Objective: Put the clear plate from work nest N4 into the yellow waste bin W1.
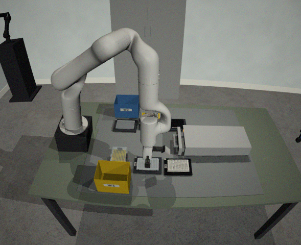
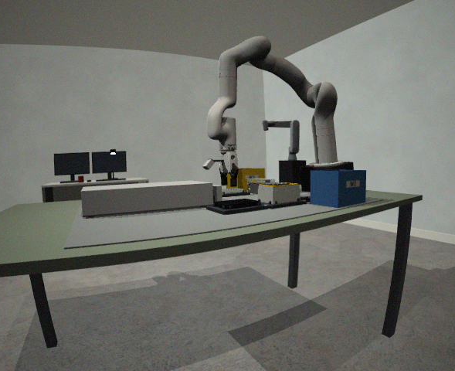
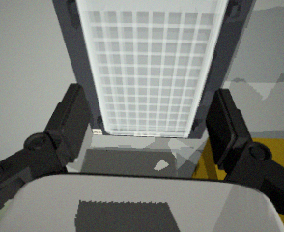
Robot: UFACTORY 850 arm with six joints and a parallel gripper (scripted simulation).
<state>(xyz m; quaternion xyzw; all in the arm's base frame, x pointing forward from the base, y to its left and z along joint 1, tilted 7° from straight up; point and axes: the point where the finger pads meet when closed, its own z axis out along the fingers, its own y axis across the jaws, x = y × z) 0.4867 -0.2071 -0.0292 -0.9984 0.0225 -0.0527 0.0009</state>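
Now: the dark nest N4 5 cm below my hand. From my hand the other things lie so: drawer (32 cm ahead, 17 cm to the left, 3 cm below); white plate (18 cm ahead, 3 cm below, 1 cm to the right); N4 label (7 cm behind, 4 cm below).
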